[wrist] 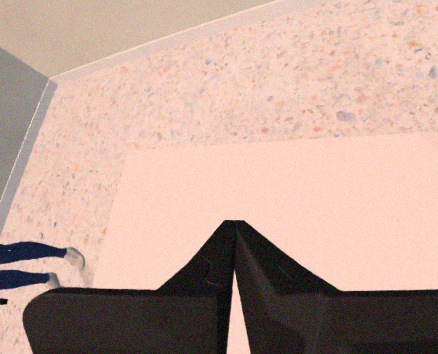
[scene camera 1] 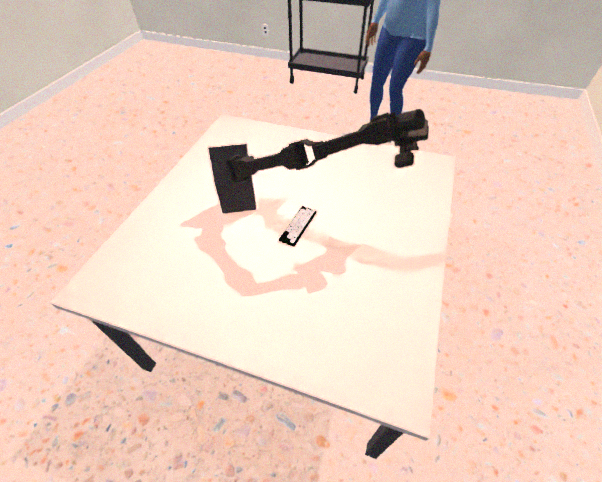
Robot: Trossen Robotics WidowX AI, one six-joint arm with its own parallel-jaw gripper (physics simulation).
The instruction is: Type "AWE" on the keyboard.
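Pixels of known places: gripper, fingertip midpoint: (wrist: 233, 229) (scene camera 1: 417, 149); arm's base at its link origin: (scene camera 1: 237, 166).
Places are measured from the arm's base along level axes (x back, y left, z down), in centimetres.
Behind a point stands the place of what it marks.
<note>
A small keyboard (scene camera 1: 300, 224) {x -26.4, y -6.2, z 20.4 cm} with pale keys and a black frame lies flat and slanted near the middle of the white table (scene camera 1: 351, 331) {x -53.3, y -47.6, z 21.8 cm} (wrist: 320, 200) {x -75.2, y 8.8, z 21.8 cm}. Its letters are too small to read in the scene view, and it does not show in the wrist view. My gripper (scene camera 1: 404, 160) (wrist: 233, 229) {x -65.2, y 8.2, z -12.1 cm} is shut, with its black fingertips together and no object between them. It hangs above the table's far right part, well to the right of the keyboard and apart from it.
The arm's dark base plate (scene camera 1: 233, 188) {x 1.8, y -3.8, z 8.2 cm} is at the table's back left, left of the keyboard. The arm's shadow lies around the keyboard. Behind the table are a black shelf rack (scene camera 1: 326, 67) and a standing person (scene camera 1: 402, 55) (wrist: 32, 251).
</note>
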